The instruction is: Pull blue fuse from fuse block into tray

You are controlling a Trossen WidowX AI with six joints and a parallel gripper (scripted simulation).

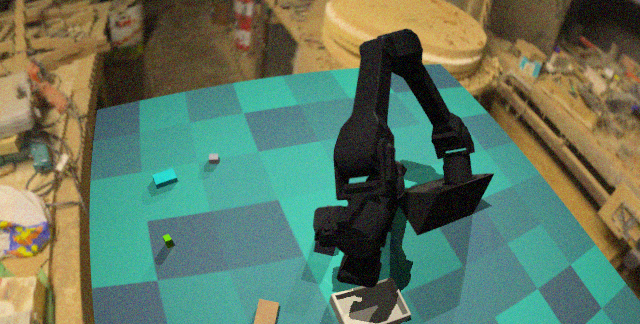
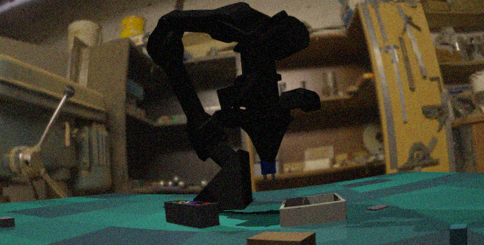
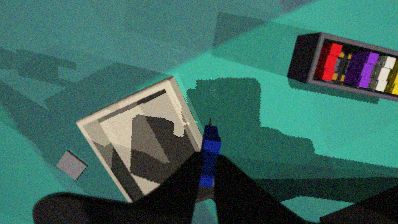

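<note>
Now: the tray 2 cm behind my gripper tip, 7 cm to the left of it and 10 cm below it. From my gripper tip the other things lie so: blue fuse (1 cm below).
</note>
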